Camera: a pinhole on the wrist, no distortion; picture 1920 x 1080 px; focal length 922.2 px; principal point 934.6 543.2 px. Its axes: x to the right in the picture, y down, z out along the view. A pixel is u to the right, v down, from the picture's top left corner.
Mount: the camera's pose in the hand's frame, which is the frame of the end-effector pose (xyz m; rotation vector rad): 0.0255 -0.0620 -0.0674 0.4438 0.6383 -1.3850
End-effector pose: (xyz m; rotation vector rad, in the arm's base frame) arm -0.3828 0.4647 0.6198 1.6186 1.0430 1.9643
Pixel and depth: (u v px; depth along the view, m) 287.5 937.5 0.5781
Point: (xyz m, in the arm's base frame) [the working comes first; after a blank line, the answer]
In the camera's frame: -0.4056 0.2472 0.5781

0.1032 0.9365 0.8119
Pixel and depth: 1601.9 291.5 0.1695
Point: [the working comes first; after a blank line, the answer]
In the camera's frame: 0.1226 -0.0463 0.1695

-0.4433 0.6443 0.4271
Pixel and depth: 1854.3 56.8 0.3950
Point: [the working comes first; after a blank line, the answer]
In the camera's frame: 0.3939 -0.2083 0.3950

-0.4675 0.8118 0.0777
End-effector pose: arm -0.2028 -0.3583 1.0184 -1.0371 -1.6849 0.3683
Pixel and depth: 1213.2 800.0 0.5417
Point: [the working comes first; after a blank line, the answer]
In the camera's frame: 0.1636 0.1508 0.5417

-0.6447 -0.3850 1.4479
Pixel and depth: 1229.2 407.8 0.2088
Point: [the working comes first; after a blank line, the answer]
In the camera's frame: 0.0667 -0.0307 0.2088

-0.3610 -0.4646 1.1902
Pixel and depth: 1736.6 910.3 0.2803
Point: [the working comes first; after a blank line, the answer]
In the camera's frame: 0.2438 0.1116 0.2803

-0.3762 -0.4466 1.4272
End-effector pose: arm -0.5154 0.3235 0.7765 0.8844 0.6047 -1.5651
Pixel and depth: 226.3 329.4 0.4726
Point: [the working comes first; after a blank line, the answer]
In the camera's frame: -0.3630 -0.1096 0.4726

-0.7257 -0.0599 1.1021
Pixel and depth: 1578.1 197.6 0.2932
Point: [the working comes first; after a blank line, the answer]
In the camera's frame: 0.2046 -0.1099 0.2932

-0.9311 0.3926 0.7745
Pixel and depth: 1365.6 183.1 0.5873
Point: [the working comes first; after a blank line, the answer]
In the camera's frame: 0.2745 -0.2293 0.5873

-1.2190 0.3335 0.9132
